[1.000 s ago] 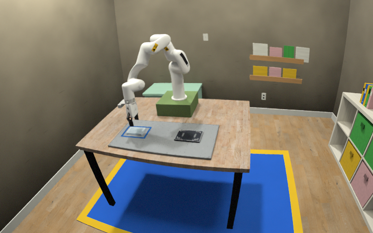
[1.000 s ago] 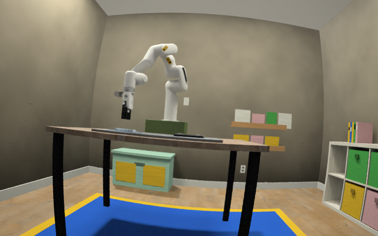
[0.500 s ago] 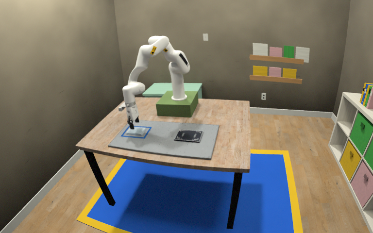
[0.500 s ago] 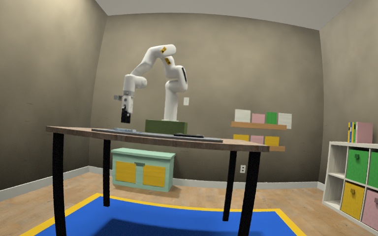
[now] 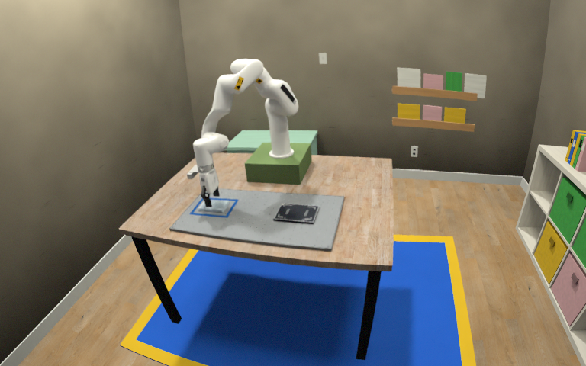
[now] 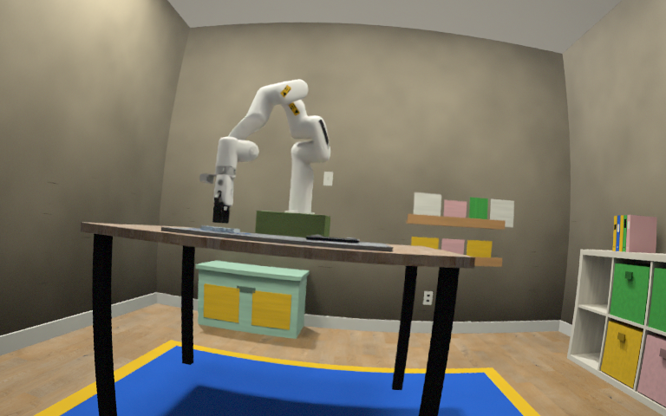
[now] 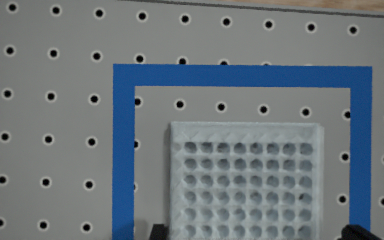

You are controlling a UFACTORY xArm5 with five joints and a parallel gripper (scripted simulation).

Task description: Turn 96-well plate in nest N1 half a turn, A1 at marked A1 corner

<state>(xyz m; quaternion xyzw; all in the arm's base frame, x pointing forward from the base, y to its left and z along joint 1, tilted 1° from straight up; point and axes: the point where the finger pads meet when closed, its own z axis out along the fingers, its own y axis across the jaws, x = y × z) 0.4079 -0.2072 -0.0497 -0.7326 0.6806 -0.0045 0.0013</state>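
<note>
My gripper is now 3 cm above the 96-well plate. The rest, counted from my hand: black plate nest N1: 1 cm behind, 39 cm to the left, 3 cm below.
</note>
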